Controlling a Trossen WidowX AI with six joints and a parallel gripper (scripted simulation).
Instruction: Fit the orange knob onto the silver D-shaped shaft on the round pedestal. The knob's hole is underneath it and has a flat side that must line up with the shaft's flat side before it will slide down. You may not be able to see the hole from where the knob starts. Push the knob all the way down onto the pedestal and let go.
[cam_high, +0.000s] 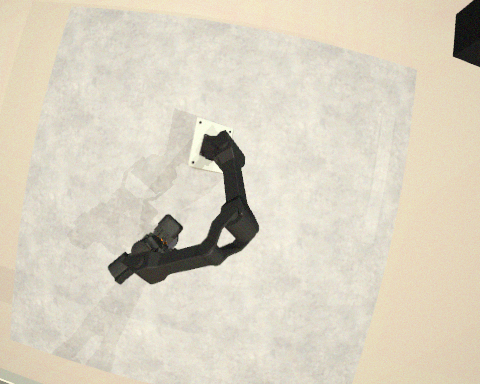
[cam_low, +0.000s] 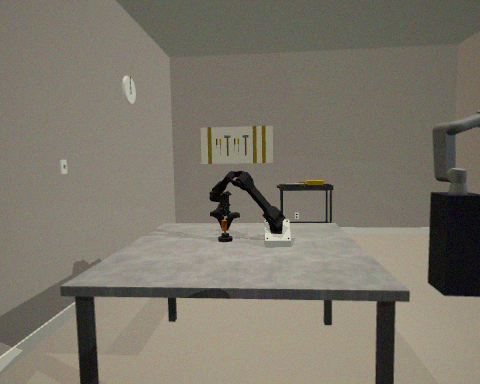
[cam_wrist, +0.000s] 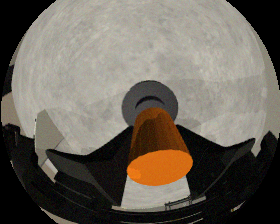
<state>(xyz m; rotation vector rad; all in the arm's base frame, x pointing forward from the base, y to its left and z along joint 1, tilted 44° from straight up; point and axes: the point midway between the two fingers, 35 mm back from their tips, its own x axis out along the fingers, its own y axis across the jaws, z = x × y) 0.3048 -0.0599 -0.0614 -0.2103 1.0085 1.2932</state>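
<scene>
The round dark pedestal is 4 cm below my gripper tip. The rest, counted from my gripper tip: orange knob 3 cm above.
</scene>
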